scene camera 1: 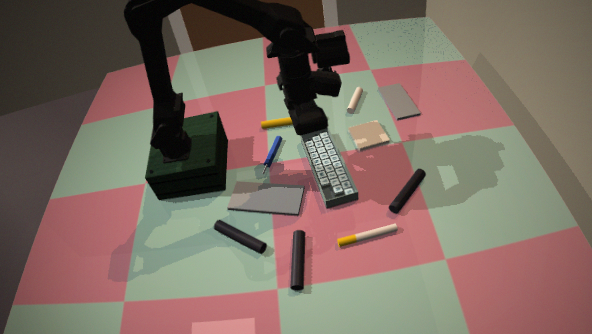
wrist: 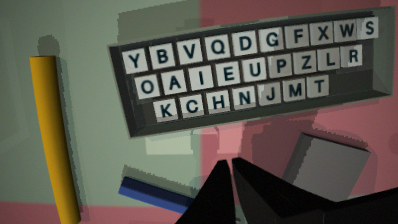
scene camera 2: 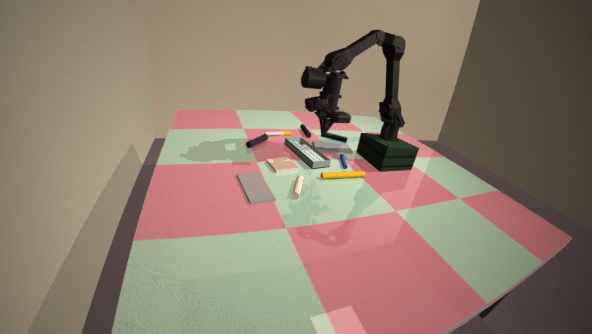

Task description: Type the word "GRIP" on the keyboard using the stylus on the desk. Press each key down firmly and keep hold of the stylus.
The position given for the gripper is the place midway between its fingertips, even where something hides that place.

Observation:
In view: the gripper (scene camera 1: 305, 129), a blue stylus (wrist: 135, 189) and a beige pad (scene camera 1: 371, 134).
The gripper shows as well in the wrist view (wrist: 229, 167) and in scene camera 2 (scene camera 2: 323, 134). The wrist view does not show the beige pad: it is out of frame.

